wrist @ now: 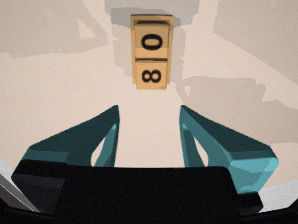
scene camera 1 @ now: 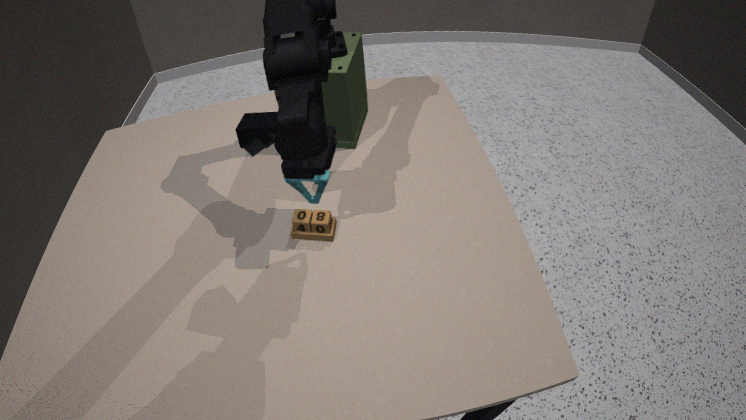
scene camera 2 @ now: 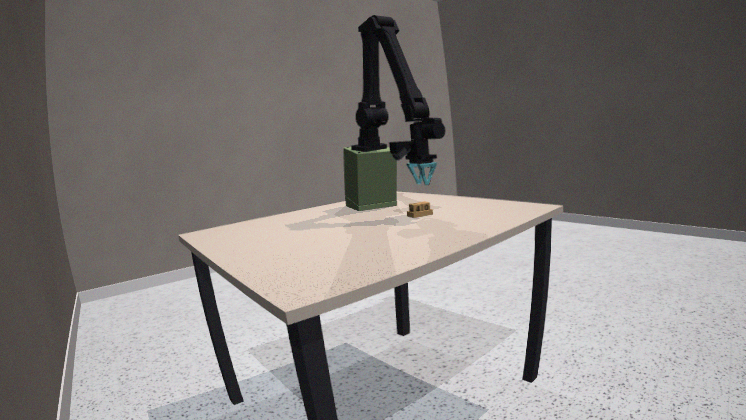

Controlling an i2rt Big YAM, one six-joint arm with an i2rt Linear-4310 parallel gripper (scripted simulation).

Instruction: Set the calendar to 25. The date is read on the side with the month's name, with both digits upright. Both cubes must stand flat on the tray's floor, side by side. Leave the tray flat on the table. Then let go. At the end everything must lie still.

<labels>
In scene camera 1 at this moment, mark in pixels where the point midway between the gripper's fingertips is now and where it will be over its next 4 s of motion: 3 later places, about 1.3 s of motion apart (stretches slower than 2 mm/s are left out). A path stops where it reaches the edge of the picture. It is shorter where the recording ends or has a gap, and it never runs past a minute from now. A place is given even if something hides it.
My gripper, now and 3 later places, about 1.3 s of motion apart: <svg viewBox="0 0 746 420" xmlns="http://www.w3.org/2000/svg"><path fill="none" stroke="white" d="M316 192L319 210L320 218L321 221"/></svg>
</labels>
